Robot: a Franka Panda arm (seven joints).
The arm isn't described. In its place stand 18 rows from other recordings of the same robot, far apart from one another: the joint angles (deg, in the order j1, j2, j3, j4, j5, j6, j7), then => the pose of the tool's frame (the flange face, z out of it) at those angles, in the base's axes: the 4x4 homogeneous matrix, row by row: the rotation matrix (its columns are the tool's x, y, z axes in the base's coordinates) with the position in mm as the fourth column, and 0 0 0 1 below.
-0.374 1.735 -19.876 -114.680 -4.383 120.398 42.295 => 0.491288, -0.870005, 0.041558, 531.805; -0.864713, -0.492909, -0.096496, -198.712; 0.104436, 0.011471, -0.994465, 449.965; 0, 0, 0, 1
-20.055 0.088 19.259 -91.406 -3.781 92.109 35.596 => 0.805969, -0.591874, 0.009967, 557.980; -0.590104, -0.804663, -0.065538, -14.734; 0.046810, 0.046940, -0.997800, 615.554; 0, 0, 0, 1
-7.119 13.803 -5.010 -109.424 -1.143 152.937 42.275 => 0.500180, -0.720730, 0.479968, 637.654; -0.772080, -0.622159, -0.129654, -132.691; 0.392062, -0.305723, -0.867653, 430.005; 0, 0, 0, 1
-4.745 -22.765 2.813 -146.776 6.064 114.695 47.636 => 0.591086, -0.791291, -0.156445, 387.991; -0.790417, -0.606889, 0.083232, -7.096; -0.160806, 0.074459, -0.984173, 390.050; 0, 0, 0, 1
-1.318 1.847 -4.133 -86.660 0.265 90.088 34.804 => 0.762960, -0.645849, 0.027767, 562.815; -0.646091, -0.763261, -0.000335, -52.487; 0.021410, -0.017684, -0.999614, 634.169; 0, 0, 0, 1
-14.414 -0.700 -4.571 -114.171 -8.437 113.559 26.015 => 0.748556, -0.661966, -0.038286, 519.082; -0.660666, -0.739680, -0.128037, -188.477; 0.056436, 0.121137, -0.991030, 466.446; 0, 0, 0, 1
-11.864 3.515 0.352 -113.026 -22.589 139.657 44.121 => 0.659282, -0.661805, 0.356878, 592.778; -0.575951, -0.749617, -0.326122, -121.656; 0.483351, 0.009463, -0.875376, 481.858; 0, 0, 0, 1
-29.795 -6.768 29.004 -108.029 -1.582 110.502 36.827 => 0.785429, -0.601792, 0.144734, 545.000; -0.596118, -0.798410, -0.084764, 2.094; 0.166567, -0.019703, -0.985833, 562.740; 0, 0, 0, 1
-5.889 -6.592 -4.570 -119.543 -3.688 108.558 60.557 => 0.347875, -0.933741, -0.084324, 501.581; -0.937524, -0.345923, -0.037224, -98.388; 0.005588, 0.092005, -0.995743, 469.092; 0, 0, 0, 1
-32.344 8.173 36.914 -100.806 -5.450 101.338 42.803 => 0.795896, -0.596673, -0.102624, 585.511; -0.601080, -0.799030, -0.015951, 22.464; -0.072482, 0.074380, -0.994592, 485.185; 0, 0, 0, 1
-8.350 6.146 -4.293 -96.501 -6.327 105.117 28.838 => 0.765999, -0.642572, 0.018621, 585.075; -0.636201, -0.761921, -0.121345, -138.414; 0.092161, 0.081104, -0.992436, 532.389; 0, 0, 0, 1
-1.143 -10.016 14.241 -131.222 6.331 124.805 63.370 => 0.590064, -0.805933, 0.047925, 478.398; -0.807101, -0.587344, 0.060136, 117.832; -0.020317, -0.074164, -0.997039, 426.213; 0, 0, 0, 1
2.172 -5.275 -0.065 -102.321 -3.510 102.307 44.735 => 0.737637, -0.668615, 0.094051, 541.607; -0.666577, -0.743308, -0.056292, 14.646; 0.107546, -0.021169, -0.993975, 591.698; 0, 0, 0, 1
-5.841 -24.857 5.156 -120.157 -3.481 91.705 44.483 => 0.701699, -0.709406, -0.066049, 413.516; -0.712107, -0.695343, -0.096959, -5.061; 0.022856, 0.115069, -0.993094, 588.385; 0, 0, 0, 1
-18.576 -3.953 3.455 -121.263 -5.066 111.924 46.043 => 0.513622, -0.850730, -0.111582, 497.922; -0.857990, -0.510272, -0.058960, -140.251; -0.006778, 0.126020, -0.992005, 436.461; 0, 0, 0, 1
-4.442 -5.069 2.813 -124.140 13.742 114.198 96.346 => -0.251494, -0.965589, -0.066254, 509.646; -0.948692, 0.232379, 0.214438, 0.442; -0.191663, 0.116785, -0.974488, 427.909; 0, 0, 0, 1
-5.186 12.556 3.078 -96.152 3.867 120.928 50.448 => 0.574809, -0.789518, 0.215072, 647.615; -0.814772, -0.576554, 0.061091, -23.394; 0.075768, -0.210351, -0.974685, 492.858; 0, 0, 0, 1
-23.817 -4.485 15.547 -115.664 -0.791 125.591 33.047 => 0.729370, -0.641010, 0.239008, 552.374; -0.646227, -0.760215, -0.066805, -77.497; 0.224520, -0.105728, -0.968717, 509.333; 0, 0, 0, 1
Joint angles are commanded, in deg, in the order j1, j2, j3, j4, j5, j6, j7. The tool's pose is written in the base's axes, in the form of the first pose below.
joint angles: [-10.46, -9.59, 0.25, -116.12, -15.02, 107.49, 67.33]
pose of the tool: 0.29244, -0.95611, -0.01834, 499.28; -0.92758, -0.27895, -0.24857, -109.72; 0.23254, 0.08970, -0.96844, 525.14; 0, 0, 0, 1
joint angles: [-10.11, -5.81, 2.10, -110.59, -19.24, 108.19, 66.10]
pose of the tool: 0.36034, -0.93240, 0.02807, 529.14; -0.87924, -0.34954, -0.32365, -98.47; 0.31158, 0.09195, -0.94576, 540.02; 0, 0, 0, 1
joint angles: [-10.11, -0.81, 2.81, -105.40, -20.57, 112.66, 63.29]
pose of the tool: 0.41857, -0.90117, 0.11265, 566.09; -0.83521, -0.43068, -0.34196, -95.34; 0.35668, 0.04905, -0.93294, 543.66; 0, 0, 0, 1
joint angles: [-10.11, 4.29, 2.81, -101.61, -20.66, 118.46, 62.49]
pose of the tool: 0.43247, -0.88094, 0.19212, 600.51; -0.81528, -0.47307, -0.33395, -96.30; 0.38507, -0.01220, -0.92280, 533.99; 0, 0, 0, 1
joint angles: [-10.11, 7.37, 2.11, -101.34, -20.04, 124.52, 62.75]
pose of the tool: 0.42364, -0.87152, 0.24693, 619.00; -0.81520, -0.48567, -0.31554, -101.30; 0.39493, -0.06762, -0.91622, 513.98; 0, 0, 0, 1
